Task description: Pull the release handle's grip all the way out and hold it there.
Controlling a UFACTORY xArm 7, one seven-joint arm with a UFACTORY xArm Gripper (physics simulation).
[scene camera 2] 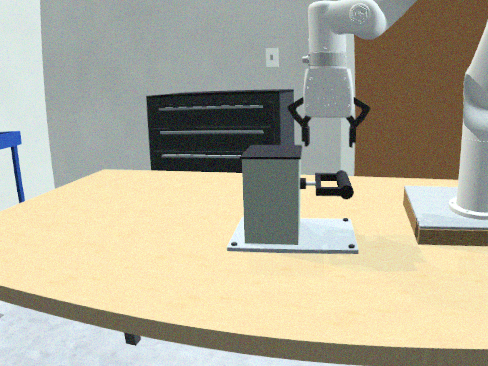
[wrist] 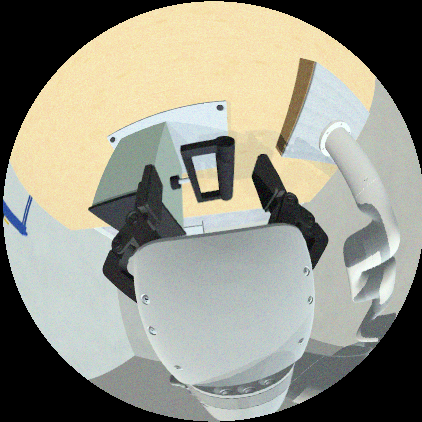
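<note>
The release handle's black grip bar [scene camera 2: 345,184] [wrist: 226,168] stands out to the right of the grey-green box [scene camera 2: 271,201] [wrist: 131,164] on a black rectangular frame. A short thin metal rod [scene camera 2: 311,183] [wrist: 184,180] shows between the frame and a black collar on the box's side. My gripper [scene camera 2: 329,143] [wrist: 206,167] is open and empty, pointing down. In the scene view its fingertips are above the handle, one over the box's right edge and the other a little right of the grip bar. The fingers do not touch the handle.
The box stands on a pale base plate [scene camera 2: 325,235] [wrist: 195,117] with dark bolts, on a wooden table [scene camera 2: 150,260] [wrist: 150,65]. The arm's pedestal [scene camera 2: 435,205] [wrist: 320,107] is to the right. A black drawer cabinet [scene camera 2: 215,119] stands behind the table.
</note>
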